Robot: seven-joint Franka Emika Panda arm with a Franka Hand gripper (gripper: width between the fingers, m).
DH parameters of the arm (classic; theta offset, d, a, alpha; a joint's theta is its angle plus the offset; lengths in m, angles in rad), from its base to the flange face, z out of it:
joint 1: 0 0.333 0 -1.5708
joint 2: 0 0 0 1.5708
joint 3: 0 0.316 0.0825 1.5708
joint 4: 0 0 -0.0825 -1.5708
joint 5: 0 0.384 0 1.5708
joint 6: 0 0 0.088 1.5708
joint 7: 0 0.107 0 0
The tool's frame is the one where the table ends.
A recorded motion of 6 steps. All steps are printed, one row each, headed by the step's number.
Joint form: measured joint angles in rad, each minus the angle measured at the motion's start. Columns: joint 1, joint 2, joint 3, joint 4, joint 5, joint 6, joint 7.
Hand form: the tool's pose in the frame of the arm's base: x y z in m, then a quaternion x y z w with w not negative. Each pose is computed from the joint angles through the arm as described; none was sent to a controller.
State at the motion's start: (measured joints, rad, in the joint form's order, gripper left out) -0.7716 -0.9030 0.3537 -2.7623 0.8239 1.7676 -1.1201
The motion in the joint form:
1: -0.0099 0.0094 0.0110 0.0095 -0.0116 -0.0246 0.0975
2: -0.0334 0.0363 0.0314 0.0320 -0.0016 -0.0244 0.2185
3: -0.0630 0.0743 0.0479 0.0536 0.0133 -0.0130 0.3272
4: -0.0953 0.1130 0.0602 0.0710 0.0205 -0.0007 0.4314
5: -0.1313 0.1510 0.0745 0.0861 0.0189 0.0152 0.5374
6: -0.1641 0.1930 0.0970 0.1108 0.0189 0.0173 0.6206
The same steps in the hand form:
1: 0.2952 -0.0625 0.4428 -0.95853 -0.12416 -0.13862 0.21587
2: 0.3026 -0.0651 0.4439 -0.96438 -0.06151 -0.12347 0.22570
3: 0.3109 -0.0726 0.4428 -0.96501 0.00281 -0.11272 0.23673
4: 0.3171 -0.0830 0.4397 -0.96169 0.06753 -0.09989 0.24621
5: 0.3221 -0.0952 0.4350 -0.95509 0.13357 -0.08439 0.25068
6: 0.3297 -0.1028 0.4314 -0.94716 0.18038 -0.06648 0.25679

